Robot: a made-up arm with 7 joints. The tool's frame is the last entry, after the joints.
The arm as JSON. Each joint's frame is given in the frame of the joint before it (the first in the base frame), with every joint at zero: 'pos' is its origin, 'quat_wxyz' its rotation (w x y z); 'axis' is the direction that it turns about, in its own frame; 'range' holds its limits. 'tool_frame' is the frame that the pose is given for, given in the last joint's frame.
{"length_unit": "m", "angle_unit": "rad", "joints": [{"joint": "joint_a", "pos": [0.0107, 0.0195, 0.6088], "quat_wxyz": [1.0, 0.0, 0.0, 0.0], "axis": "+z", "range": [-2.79, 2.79]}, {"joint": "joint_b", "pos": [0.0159, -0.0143, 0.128], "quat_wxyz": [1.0, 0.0, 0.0, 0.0], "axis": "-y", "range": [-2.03, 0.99]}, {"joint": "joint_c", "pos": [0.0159, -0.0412, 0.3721], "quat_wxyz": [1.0, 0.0, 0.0, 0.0], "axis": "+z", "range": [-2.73, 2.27]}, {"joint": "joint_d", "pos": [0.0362, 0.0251, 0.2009], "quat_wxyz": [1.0, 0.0, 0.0, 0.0], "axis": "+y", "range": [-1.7, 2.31]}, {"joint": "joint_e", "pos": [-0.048, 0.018, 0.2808], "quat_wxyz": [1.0, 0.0, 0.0, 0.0], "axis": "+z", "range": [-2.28, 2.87]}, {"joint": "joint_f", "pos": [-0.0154, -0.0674, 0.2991], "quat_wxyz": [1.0, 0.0, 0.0, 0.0], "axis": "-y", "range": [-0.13, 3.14]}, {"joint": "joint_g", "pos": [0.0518, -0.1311, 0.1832], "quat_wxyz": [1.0, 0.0, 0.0, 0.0], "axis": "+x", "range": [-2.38, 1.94]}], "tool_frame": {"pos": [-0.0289, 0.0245, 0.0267], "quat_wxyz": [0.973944, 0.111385, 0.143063, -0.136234]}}
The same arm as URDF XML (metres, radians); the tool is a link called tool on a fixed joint. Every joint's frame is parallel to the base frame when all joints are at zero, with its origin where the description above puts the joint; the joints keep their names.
<robot name="arm">
<joint name="joint_a" type="revolute"><parent link="base"/><child link="link1"/><origin xyz="0.0107 0.0195 0.6088"/><axis xyz="0 0 1"/><limit lower="-2.7900" upper="2.7900"/></joint>
<joint name="joint_b" type="revolute"><parent link="link1"/><child link="link2"/><origin xyz="0.0159 -0.0143 0.1280"/><axis xyz="0 -1 0"/><limit lower="-2.0300" upper="0.9900"/></joint>
<joint name="joint_c" type="revolute"><parent link="link2"/><child link="link3"/><origin xyz="0.0159 -0.0412 0.3721"/><axis xyz="0 0 1"/><limit lower="-2.7300" upper="2.2700"/></joint>
<joint name="joint_d" type="revolute"><parent link="link3"/><child link="link4"/><origin xyz="0.0362 0.0251 0.2009"/><axis xyz="0 1 0"/><limit lower="-1.7000" upper="2.3100"/></joint>
<joint name="joint_e" type="revolute"><parent link="link4"/><child link="link5"/><origin xyz="-0.0480 0.0180 0.2808"/><axis xyz="0 0 1"/><limit lower="-2.2800" upper="2.8700"/></joint>
<joint name="joint_f" type="revolute"><parent link="link5"/><child link="link6"/><origin xyz="-0.0154 -0.0674 0.2991"/><axis xyz="0 -1 0"/><limit lower="-0.1300" upper="3.1400"/></joint>
<joint name="joint_g" type="revolute"><parent link="link6"/><child link="link7"/><origin xyz="0.0518 -0.1311 0.1832"/><axis xyz="1 0 0"/><limit lower="-2.3800" upper="1.9400"/></joint>
<joint name="tool_fixed" type="fixed"><parent link="link7"/><child link="tool"/><origin xyz="-0.0289 0.0245 0.0267" rpy="0.1883 0.3142 -0.2481"/></joint>
<link name="base"/>
<link name="link1"/>
<link name="link2"/>
<link name="link3"/>
<link name="link4"/>
<link name="link5"/>
<link name="link6"/>
<link name="link7"/>
<link name="tool"/>
</robot>

